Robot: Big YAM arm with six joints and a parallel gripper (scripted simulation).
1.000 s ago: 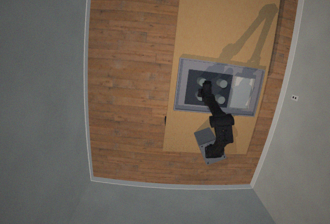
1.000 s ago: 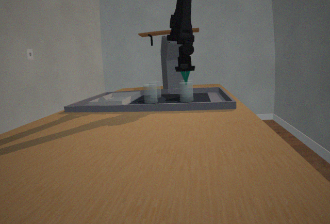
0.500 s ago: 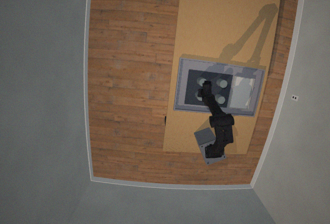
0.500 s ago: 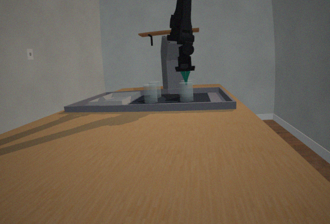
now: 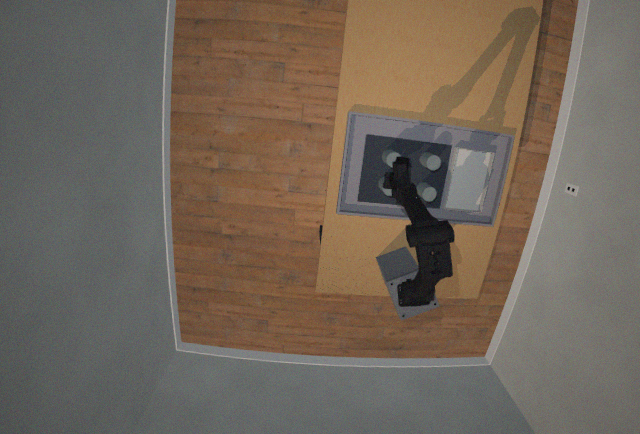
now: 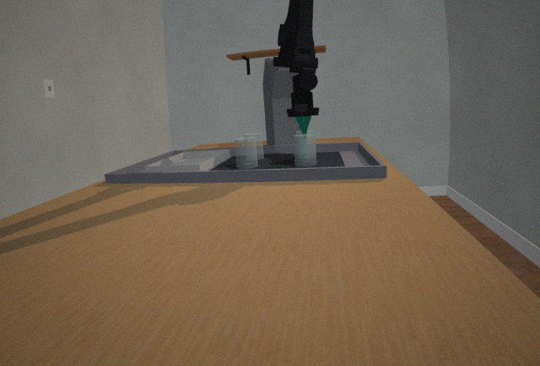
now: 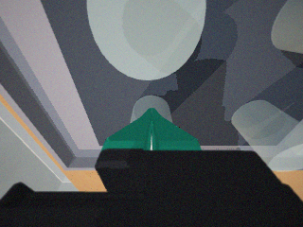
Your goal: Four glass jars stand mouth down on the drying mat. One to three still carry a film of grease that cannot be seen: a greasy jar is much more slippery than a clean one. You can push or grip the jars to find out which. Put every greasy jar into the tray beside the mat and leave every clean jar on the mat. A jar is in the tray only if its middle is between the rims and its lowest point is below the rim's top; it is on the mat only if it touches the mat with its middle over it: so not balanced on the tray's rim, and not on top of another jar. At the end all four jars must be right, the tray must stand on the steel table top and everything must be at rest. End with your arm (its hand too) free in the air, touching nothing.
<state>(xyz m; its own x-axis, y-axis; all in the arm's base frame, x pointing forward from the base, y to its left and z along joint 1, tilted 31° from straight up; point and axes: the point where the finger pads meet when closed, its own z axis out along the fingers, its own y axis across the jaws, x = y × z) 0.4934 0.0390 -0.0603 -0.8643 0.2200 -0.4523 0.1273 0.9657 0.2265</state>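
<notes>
The rimmed steel table top lies 190 mm to the right of my hand and 80 mm below it. Round my hand: pale tray 50 mm behind, 400 mm to the right, 70 mm below; dark drying mat 90 mm to the right, 80 mm below.
</notes>
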